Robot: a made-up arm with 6 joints.
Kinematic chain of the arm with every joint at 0, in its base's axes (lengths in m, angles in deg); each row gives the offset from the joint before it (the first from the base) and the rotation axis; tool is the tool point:
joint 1: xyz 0 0 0.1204 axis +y
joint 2: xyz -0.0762 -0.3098 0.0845 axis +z
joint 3: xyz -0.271 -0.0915 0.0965 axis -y
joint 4: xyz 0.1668 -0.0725 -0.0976 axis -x
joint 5: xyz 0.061 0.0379 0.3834 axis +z
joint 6: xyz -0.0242 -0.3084 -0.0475 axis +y
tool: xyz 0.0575 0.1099 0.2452
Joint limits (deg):
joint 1: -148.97..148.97
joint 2: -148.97..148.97
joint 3: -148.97..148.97
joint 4: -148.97..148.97
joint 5: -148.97..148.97
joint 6: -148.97..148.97
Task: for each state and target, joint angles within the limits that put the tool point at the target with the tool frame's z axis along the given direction. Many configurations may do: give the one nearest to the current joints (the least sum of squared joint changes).
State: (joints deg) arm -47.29 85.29 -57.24 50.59 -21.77 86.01
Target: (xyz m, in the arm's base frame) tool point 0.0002 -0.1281 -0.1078 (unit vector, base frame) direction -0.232 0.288 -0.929
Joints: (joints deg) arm -36.41 117.32 -70.65 27.43 21.18 55.95
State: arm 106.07 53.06 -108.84 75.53 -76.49 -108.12
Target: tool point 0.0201 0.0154 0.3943 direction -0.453 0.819 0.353
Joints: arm 86.46 9.08 -85.48 28.13 -114.52 -80.61
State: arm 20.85 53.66 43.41 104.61 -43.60 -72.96
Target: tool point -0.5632 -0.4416 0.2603 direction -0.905 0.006 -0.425
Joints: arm -8.85 72.18 15.64 79.09 -45.75 -30.40
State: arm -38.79 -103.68 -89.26 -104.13 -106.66 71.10
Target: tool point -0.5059 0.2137 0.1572 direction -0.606 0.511 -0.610
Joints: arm 5.73 -113.46 -45.93 -65.83 -70.89 68.00
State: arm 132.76 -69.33 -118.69 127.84 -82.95 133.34
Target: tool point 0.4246 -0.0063 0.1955 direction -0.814 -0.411 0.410
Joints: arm 130.46 -58.47 -145.44 147.35 -76.68 148.42
